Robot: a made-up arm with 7 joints.
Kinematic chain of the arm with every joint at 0, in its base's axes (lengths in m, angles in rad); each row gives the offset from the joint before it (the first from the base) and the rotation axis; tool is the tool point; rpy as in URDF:
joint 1: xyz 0 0 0.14 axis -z
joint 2: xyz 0 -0.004 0.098 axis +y
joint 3: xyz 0 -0.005 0.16 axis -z
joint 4: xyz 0 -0.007 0.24 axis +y
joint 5: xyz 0 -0.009 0.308 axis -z
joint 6: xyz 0 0 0.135 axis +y
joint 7: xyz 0 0 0.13 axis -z
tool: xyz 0 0 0 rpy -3.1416 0 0
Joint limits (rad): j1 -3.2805..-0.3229 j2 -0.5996..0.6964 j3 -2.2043..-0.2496 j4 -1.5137..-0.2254 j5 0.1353..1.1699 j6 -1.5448..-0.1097 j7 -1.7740..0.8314
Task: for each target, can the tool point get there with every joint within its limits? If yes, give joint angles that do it. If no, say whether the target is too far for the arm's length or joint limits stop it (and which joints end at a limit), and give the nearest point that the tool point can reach.
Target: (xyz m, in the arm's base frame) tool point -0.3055 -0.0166 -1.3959
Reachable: no: too far | nearest point -0.5021 -0.2925 0.2222 | short by 1.653 m
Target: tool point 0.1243 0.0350 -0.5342
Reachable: no: joint limits stop it (at a limit: joint 2, joint 3, joint 4, joint 5) | nearest point 0.5235 0.1474 0.2350 | short by 0.874 m
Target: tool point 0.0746 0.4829 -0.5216
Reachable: no: joint limits stop it (at a limit: joint 2, joint 3, joint 4, joint 5) | nearest point 0.0884 0.5722 0.2869 | short by 0.814 m
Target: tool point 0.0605 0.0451 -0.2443
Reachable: no: joint limits stop it (at a limit: joint 1, joint 2, joint 3, joint 4, joint 5, joint 6) | nearest point 0.5086 0.1917 0.2352 | short by 0.672 m
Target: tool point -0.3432 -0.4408 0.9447
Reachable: yes | joints -0.6984 -0.3457 -0.5432 -0.4436 0.7557 -0.8249 -1.3801
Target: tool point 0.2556 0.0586 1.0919
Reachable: yes | joints -1.8210 0.1579 -1.1971 -0.4045 0.5460 -0.9417 0.2711
